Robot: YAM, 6 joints.
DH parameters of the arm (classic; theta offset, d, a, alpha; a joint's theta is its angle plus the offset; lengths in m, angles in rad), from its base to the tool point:
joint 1: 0 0.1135 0.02 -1.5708
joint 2: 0 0 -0.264 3.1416
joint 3: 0.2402 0 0.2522 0
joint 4: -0.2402 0 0.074 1.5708
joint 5: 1.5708 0 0 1.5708
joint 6: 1.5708 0.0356 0 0
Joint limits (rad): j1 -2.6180..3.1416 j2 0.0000..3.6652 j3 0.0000..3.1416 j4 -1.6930..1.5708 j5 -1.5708..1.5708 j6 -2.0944..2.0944
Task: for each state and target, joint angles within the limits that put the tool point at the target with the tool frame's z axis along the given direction. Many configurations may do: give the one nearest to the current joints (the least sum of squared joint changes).
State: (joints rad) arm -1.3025 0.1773 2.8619 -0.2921 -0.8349 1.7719
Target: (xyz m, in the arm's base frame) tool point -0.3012 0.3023 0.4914 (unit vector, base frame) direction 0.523 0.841 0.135
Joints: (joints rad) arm -0.7054 0.4761 2.4482 0.4268 -1.3697 1.7719
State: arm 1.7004 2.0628 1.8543 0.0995 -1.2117 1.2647
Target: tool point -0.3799 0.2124 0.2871 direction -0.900 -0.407 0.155
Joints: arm 2.5636 1.9295 1.2823 0.9310 -0.9840 1.2647
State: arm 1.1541 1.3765 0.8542 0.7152 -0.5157 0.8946
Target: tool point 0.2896 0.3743 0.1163 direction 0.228 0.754 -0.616
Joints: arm 0.8899 2.2194 1.4006 0.1175 -0.3021 0.8946
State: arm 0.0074 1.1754 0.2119 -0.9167 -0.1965 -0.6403
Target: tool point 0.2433 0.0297 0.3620 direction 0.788 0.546 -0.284
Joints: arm 0.0476 1.0912 1.0457 -0.2905 -0.5328 -0.6403
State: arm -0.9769 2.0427 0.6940 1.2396 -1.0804 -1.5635
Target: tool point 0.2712 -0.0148 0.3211 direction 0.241 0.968 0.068
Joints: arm -0.1854 1.4716 0.7639 1.5690 -1.4810 -1.5635
